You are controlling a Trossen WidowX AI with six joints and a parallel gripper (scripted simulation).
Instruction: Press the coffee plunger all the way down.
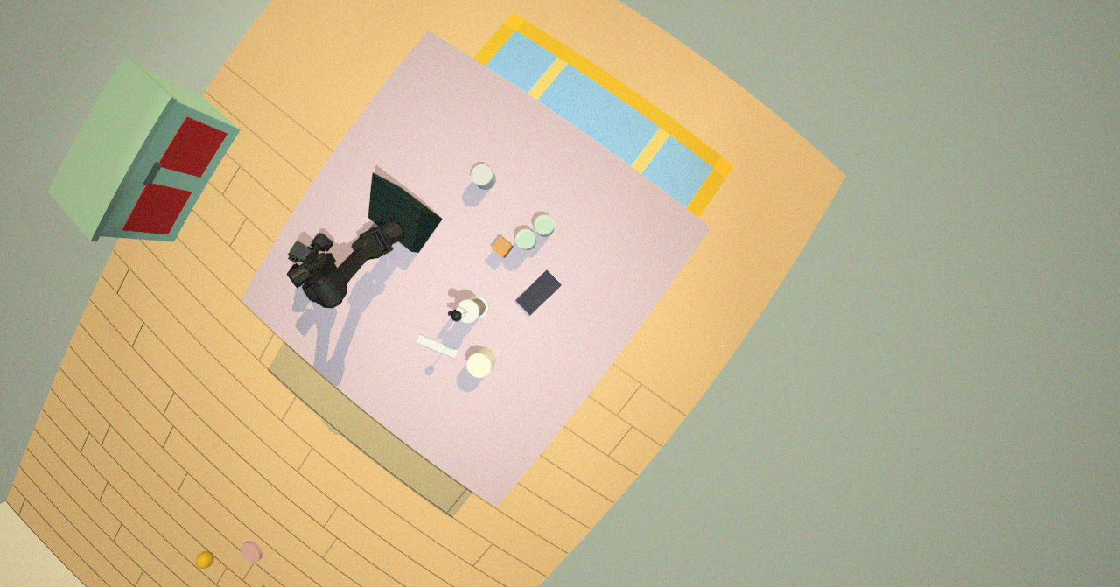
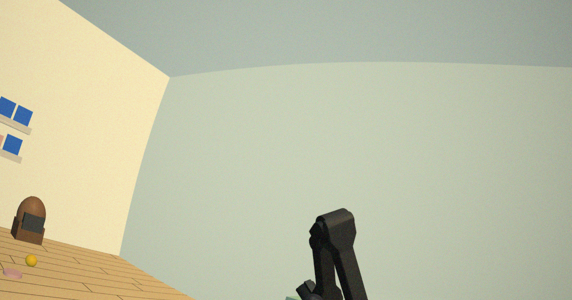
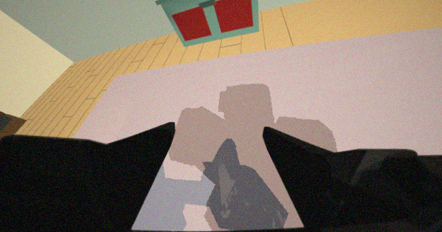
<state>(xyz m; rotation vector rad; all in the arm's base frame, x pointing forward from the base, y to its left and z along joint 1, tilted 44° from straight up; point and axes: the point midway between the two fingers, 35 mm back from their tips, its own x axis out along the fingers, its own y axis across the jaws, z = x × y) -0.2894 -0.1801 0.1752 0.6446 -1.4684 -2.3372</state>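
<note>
Now: the coffee press 65 cm ahead of my gripper tip, 13 cm to the left of it and 8 cm above it. Also, from my gripper tip: orange cube (64 cm ahead, 37 cm to the left, 3 cm below).
</note>
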